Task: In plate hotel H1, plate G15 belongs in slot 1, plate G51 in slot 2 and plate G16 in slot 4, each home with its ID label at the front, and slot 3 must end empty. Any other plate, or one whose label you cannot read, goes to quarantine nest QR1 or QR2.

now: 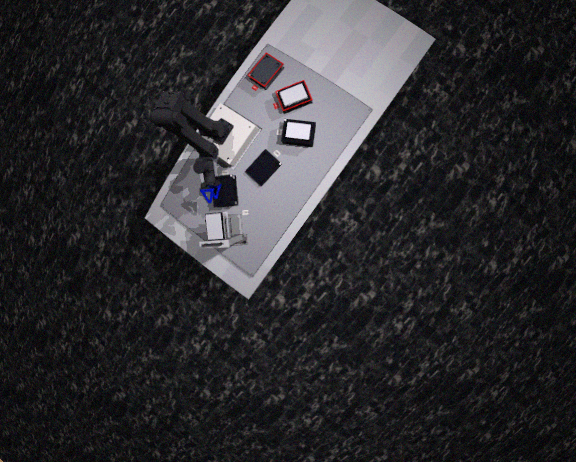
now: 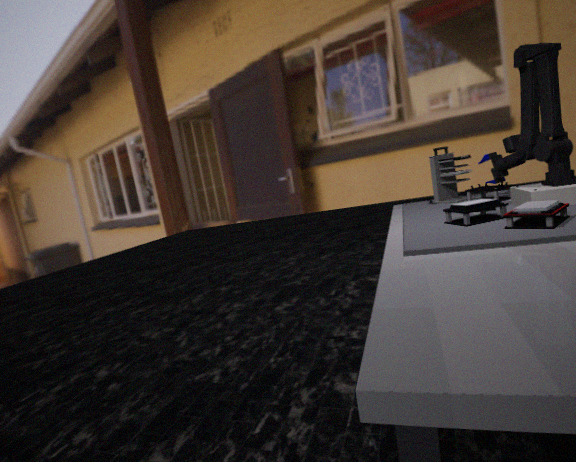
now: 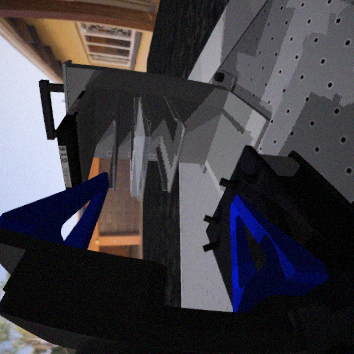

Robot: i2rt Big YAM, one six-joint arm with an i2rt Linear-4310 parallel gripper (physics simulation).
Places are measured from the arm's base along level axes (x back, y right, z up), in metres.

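Pixels of known places: gripper, between the fingertips: [image 1: 213,200] [image 2: 482,173] [image 3: 171,189]; arm's base, origin of its link: [image 1: 222,131] [image 2: 560,183].
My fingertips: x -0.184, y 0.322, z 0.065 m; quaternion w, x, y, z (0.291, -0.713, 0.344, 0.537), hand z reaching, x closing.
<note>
Ahead of a thing's pixels: the offset from my fingertips to its middle. "spot": to the spot under its first point.
Hotel H1 @(dx -0.129, dy +0.111, dz +0.016 m) [image 1: 215,244] [image 2: 441,177] [image 3: 125,82] stands upright at the table's end. A black plate with a white top @(dx -0.104, dy +0.079, dz +0.088 m) [image 1: 214,226] [image 3: 72,140] is in its top slot, label outward; the label seems to read G16. A clear plate @(dx -0.105, dy +0.079, dz +0.018 m) [image 3: 139,150] sits two levels lower. The shelf between them @(spot: dx -0.073, dy +0.048, dz +0.044 m) [image 3: 114,155] and the lowest shelf @(dx -0.110, dy +0.087, dz -0.027 m) [image 3: 175,150] look bare. My gripper [image 1: 210,193] [image 2: 488,171] [image 3: 171,189] is open and empty, in front of the hotel. A white-topped plate @(dx -0.032, dy -0.686, dz -0.078 m) [image 1: 294,95] [image 2: 537,207] sits on a red-rimmed nest; another @(dx -0.163, dy -0.532, dz -0.068 m) [image 1: 298,131] [image 2: 472,203] sits on a black nest. Their labels are unreadable.
A second red-rimmed nest @(dx +0.181, dy -0.734, dz -0.103 m) [image 1: 266,70] shows a dark top at the far end. Black nests stand at mid-mat @(dx -0.102, dy -0.279, dz -0.117 m) [image 1: 263,167] and beside the gripper [image 1: 228,191]. The latter nest @(dx +0.006, dy -0.060, dz -0.088 m) [image 3: 280,200] has upright pegs close to one finger. A pale block [image 1: 242,132] lies beside the arm.
</note>
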